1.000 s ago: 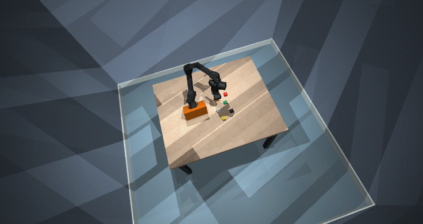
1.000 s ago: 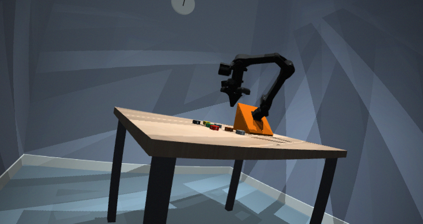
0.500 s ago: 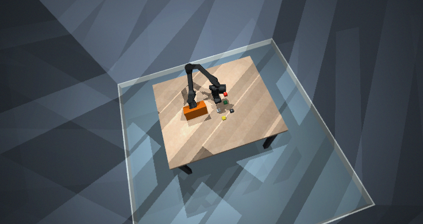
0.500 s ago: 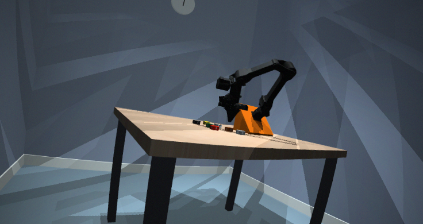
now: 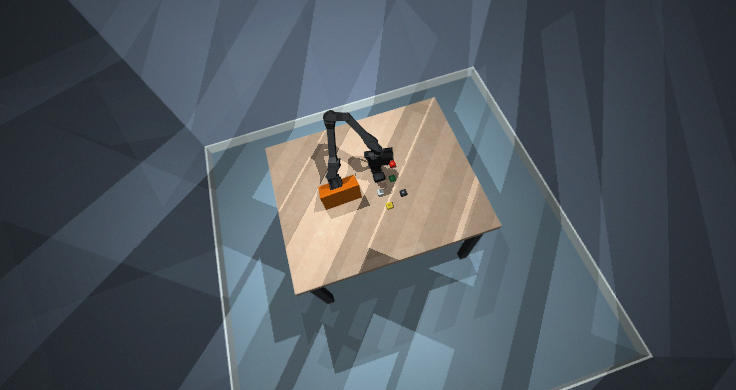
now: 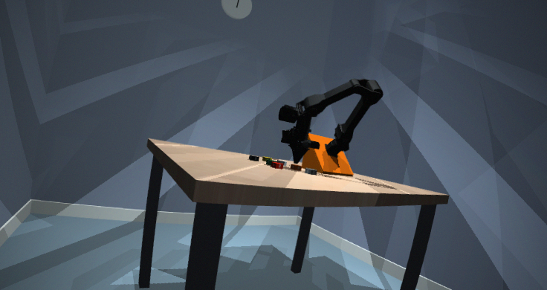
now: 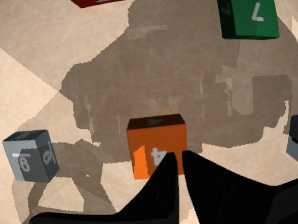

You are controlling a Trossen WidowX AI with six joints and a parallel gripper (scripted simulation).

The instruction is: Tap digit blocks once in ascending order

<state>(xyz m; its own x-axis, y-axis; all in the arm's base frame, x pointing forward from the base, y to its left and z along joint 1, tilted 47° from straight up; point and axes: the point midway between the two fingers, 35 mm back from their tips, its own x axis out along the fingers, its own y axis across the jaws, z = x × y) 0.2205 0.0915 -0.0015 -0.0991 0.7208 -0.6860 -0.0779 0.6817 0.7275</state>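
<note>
The orange block lies 10 mm to the left of my gripper tip and 10 mm below it. Round my gripper tip: grey block: 10 mm behind, 100 mm to the left, 10 mm below; then red block: 110 mm ahead, 40 mm to the left, 10 mm below; then green block: 80 mm ahead, 50 mm to the right, 10 mm below.
</note>
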